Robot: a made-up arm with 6 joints.
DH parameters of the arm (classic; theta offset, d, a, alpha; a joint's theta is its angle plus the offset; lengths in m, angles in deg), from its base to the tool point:
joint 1: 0 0.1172 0 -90
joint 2: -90 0 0.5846 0
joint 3: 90 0.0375 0 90
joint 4: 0 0.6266 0 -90
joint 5: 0 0 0 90
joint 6: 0 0.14 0 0
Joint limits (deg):
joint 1: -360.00..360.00
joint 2: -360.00..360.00
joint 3: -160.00..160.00
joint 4: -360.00..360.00
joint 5: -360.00..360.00
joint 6: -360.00..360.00
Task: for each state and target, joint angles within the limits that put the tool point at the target. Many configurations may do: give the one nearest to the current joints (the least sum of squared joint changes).
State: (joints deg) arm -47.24 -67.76 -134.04 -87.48 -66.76 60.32
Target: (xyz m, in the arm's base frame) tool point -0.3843 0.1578 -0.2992
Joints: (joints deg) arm -0.10 -62.51 -128.20 -87.98 -58.75 60.32
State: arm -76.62 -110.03 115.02 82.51 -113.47 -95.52
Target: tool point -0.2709 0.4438 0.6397
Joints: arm -69.03 -95.71 104.80 80.40 -107.50 -95.52
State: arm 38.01 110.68 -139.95 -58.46 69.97 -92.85
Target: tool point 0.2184 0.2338 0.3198
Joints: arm 60.95 139.71 -152.46 -56.10 81.44 -92.85
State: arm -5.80 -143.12 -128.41 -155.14 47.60 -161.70
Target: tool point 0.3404 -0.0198 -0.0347
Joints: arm -2.72 -149.90 -141.67 -156.80 48.24 -161.70
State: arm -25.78 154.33 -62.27 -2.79 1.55 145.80
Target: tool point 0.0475 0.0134 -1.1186
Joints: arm -30.32 205.75 -49.25 -6.04 7.61 145.80
